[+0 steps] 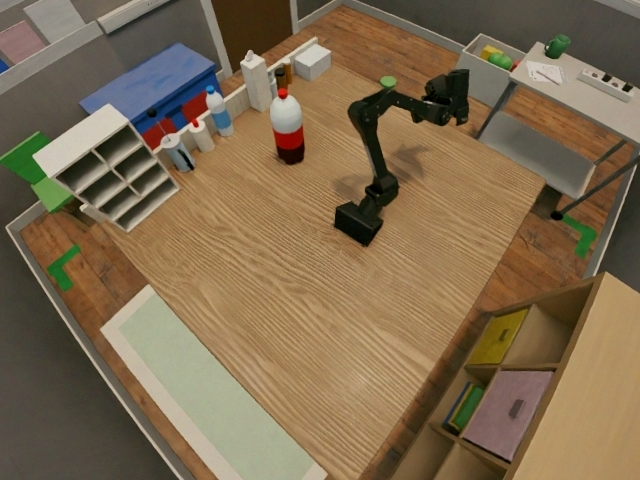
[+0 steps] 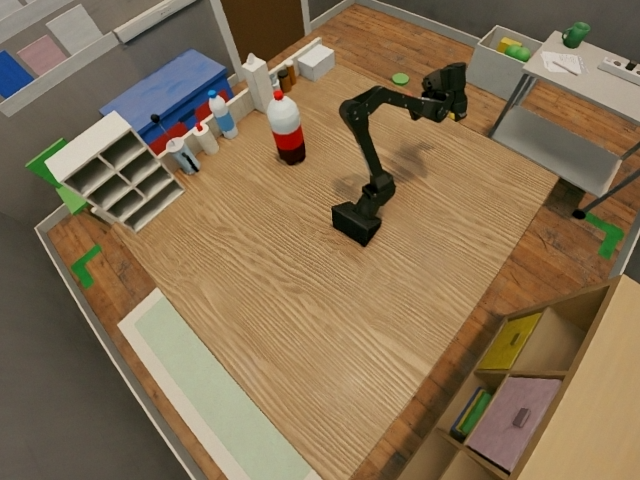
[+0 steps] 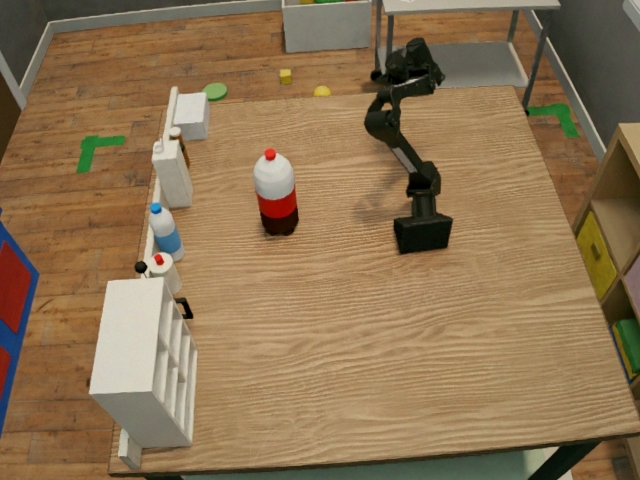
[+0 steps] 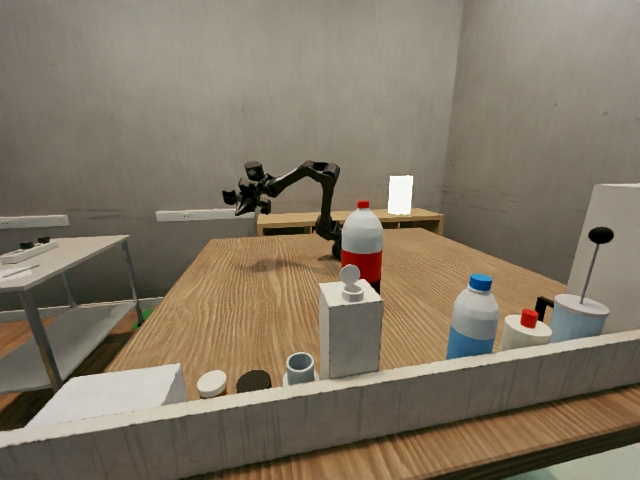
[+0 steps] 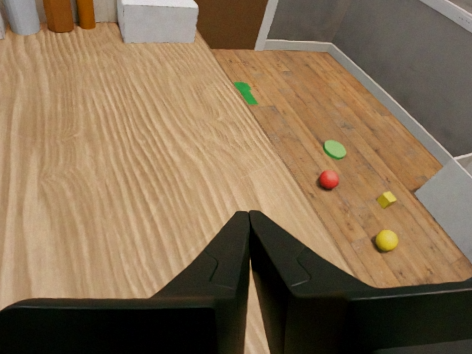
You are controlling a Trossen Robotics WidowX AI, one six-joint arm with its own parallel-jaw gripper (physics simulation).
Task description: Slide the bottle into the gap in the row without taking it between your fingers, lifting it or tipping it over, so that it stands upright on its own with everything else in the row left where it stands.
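Seen in the pictures: gripper, fingertip midpoint: [image 1: 421,97] [image 2: 421,93] [image 3: 375,81] [image 4: 236,214] [image 5: 247,221]; arm's base, origin of the base link: [image 1: 366,215] [image 2: 363,215] [image 3: 425,217].
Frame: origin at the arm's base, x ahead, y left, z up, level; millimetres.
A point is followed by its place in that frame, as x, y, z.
Observation:
The large bottle [image 1: 287,126] {378, 12, 135} [image 2: 285,129] {377, 11, 126} [image 3: 276,195] {412, 35, 120} [image 4: 362,237] {477, -30, 147}, with a red cap, red band and dark base, stands upright on the table, apart from the row. The row has a white carton [image 1: 256,85] {714, -86, 66} [image 3: 173,175] {735, -78, 73} [image 4: 351,330] {787, -116, 102}, then a gap, then a blue-capped bottle [image 1: 220,113] {698, 108, 51} [image 3: 166,235] {713, 131, 57} [image 4: 473,325] {755, 82, 77}, a white red-capped bottle [image 1: 201,136] {684, 221, 17} [image 4: 524,333] {737, 188, 43} and a pale blue container [image 1: 177,152] {660, 335, 35} [image 4: 576,317] {714, 304, 53} with a black handle. My gripper [image 5: 247,221] {148, -414, 153} is shut and empty, raised above the far side of the table, well away from the large bottle.
A low white rail [image 4: 310,418] {816, -174, -11} runs behind the row. A white compartment unit [image 1: 85,147] {597, 544, 276} [image 3: 126,338] {646, 555, 276} stands at one end. Brown jars and a white block [image 1: 312,62] {734, -412, 9} [image 3: 191,116] {763, -409, 9} [image 5: 158,21] {727, -452, -23} stand at the other. The arm's base [image 3: 422,233] {14, 71, 15} sits on the table.

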